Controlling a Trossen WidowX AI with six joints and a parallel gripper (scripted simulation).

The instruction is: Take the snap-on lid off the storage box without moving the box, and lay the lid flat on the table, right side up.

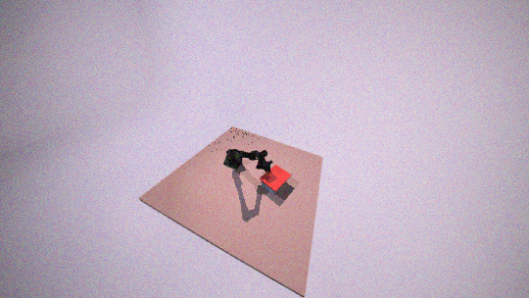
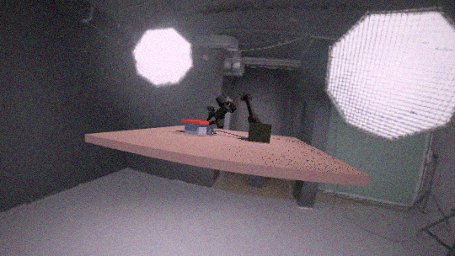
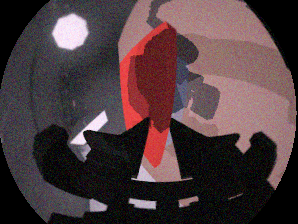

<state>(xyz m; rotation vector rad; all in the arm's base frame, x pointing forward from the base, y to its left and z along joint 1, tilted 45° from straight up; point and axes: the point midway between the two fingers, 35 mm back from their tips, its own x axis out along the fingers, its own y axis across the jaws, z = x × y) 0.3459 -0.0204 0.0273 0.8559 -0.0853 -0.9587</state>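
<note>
Right now the red lid is 70 mm ahead of my gripper tip, 30 mm to the right of it and 10 mm above it. Also, from my gripper tip: grey storage box: 70 mm ahead, 40 mm below, 30 mm to the right.
</note>
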